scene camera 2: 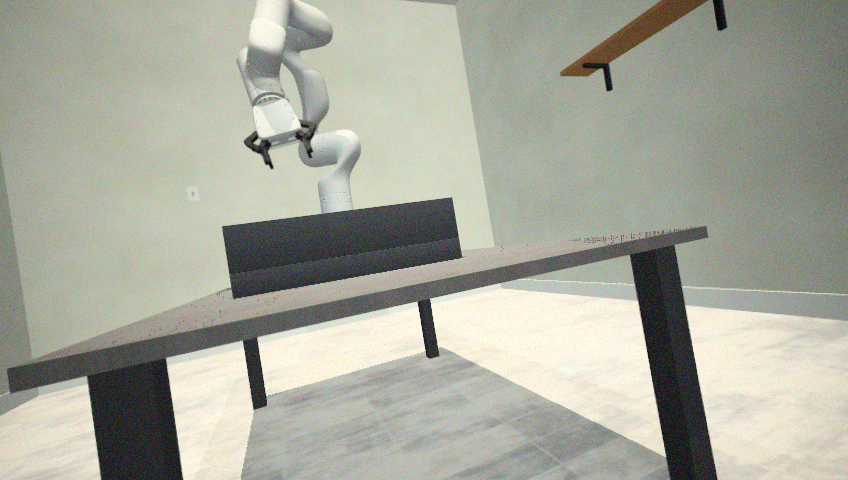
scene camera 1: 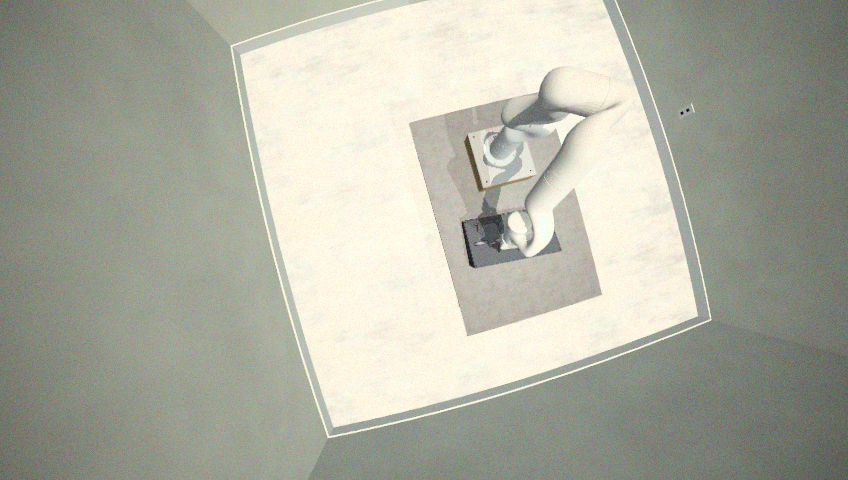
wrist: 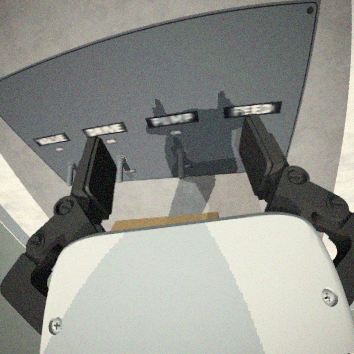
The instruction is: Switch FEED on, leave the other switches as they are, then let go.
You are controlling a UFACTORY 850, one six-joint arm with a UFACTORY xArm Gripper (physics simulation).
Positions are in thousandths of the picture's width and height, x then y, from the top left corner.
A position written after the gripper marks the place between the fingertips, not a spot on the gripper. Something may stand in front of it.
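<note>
The gripper (scene camera 2: 343,334) is visible in scene camera 2 and also in the wrist view (wrist: 490,400). A dark switch panel (scene camera 2: 314,534) appears in scene camera 2, with the panel (scene camera 1: 567,528) visible in scene camera 1 too and the panel (wrist: 518,242) in the wrist view.
</note>
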